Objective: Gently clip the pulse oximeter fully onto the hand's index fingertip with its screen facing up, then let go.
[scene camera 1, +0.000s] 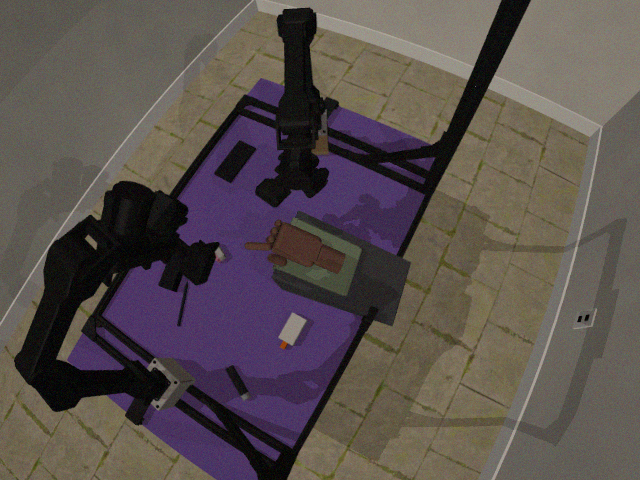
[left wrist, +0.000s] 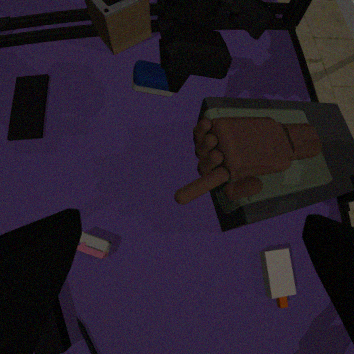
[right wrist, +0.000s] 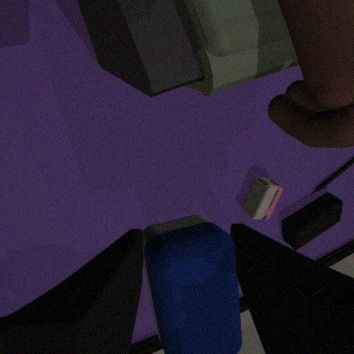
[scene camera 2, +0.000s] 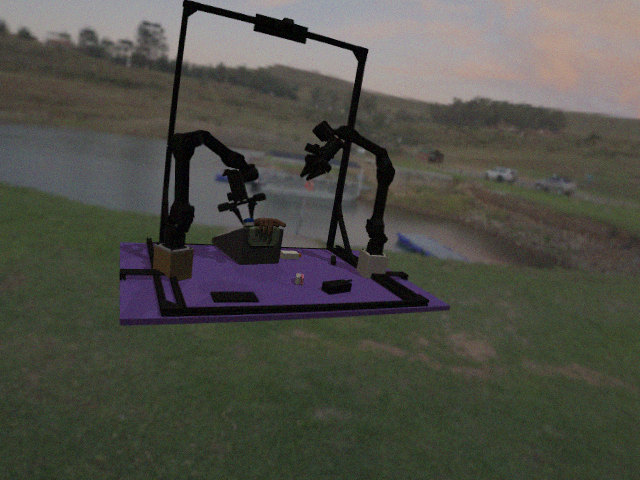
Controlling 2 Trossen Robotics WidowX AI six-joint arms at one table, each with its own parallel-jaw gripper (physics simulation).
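Frame: origin at the left arm's base, x ahead, y left, z up, level; millimetres.
Seen in the pictures: left gripper, fingertip midpoint: (scene camera 1: pixel 202 232) (left wrist: pixel 194 223) (scene camera 2: pixel 303 178); right gripper, fingertip midpoint: (left wrist: pixel 172 82) (right wrist: pixel 186 236) (scene camera 2: pixel 247 223); left arm's base, origin of the base link: (scene camera 1: pixel 156 384) (scene camera 2: pixel 374 252); right arm's base, origin of the base link: (scene camera 2: pixel 174 246).
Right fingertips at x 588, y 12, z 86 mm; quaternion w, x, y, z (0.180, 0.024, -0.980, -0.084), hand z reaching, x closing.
Note:
Offsets run from my right fingertips to a thing's top centre.
The brown hand (scene camera 1: pixel 302 242) (scene camera 2: pixel 269 225) (left wrist: pixel 255 145) (right wrist: pixel 325 45) lies on a padded stand. Its index finger (scene camera 1: pixel 256 246) (left wrist: pixel 200 186) sticks out past the stand's edge, bare. My right gripper (scene camera 1: pixel 294 192) (scene camera 2: pixel 245 217) (right wrist: pixel 186 236) is shut on the blue and white pulse oximeter @(dx +0, dy +23, dz +31 mm) (scene camera 2: pixel 248 222) (left wrist: pixel 150 76) (right wrist: pixel 195 285), holding it above the table beside the hand, apart from the index finger. The blue side faces the right wrist camera; no screen shows. My left gripper (scene camera 1: pixel 202 262) (scene camera 2: pixel 315 173) (left wrist: pixel 194 223) is open and empty, high above the table.
The dark stand (scene camera 1: pixel 379 281) (scene camera 2: pixel 248 253) (right wrist: pixel 150 50) is wedge-shaped. A small pink and white block @(dx -208, dy +128, dz -160 mm) (scene camera 1: pixel 220 254) (scene camera 2: pixel 299 279) (left wrist: pixel 95 243) (right wrist: pixel 261 198), a white box @(dx -259, dy -199, dz -164 mm) (scene camera 1: pixel 293 329) (left wrist: pixel 280 272), a black slab @(dx +69, dy +300, dz -184 mm) (scene camera 1: pixel 235 161) (left wrist: pixel 29 107) and a black box @(dx -339, dy +200, dz -156 mm) (scene camera 2: pixel 336 286) (right wrist: pixel 312 220) lie around it.

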